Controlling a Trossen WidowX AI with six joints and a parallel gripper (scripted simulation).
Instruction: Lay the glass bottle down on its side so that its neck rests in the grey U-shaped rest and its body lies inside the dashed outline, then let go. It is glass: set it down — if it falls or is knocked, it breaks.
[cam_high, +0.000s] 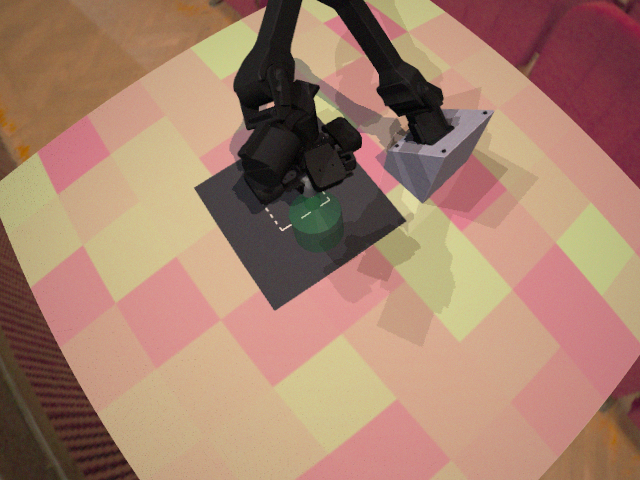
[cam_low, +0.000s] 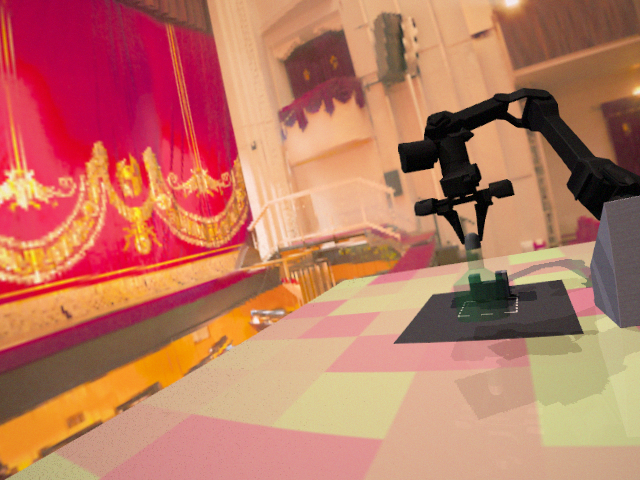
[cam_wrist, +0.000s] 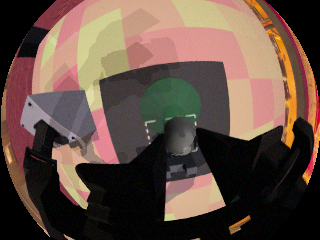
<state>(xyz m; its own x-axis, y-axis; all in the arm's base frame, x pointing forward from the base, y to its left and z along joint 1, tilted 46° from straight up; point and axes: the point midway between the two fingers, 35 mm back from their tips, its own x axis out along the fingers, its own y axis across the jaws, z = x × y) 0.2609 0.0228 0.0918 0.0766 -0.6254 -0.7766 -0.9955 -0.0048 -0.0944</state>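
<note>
My gripper tip is now 50 mm to the left of the dark mat and 150 mm above it. Also, from my gripper tip: green glass bottle: 10 mm to the left, 50 mm below.
</note>
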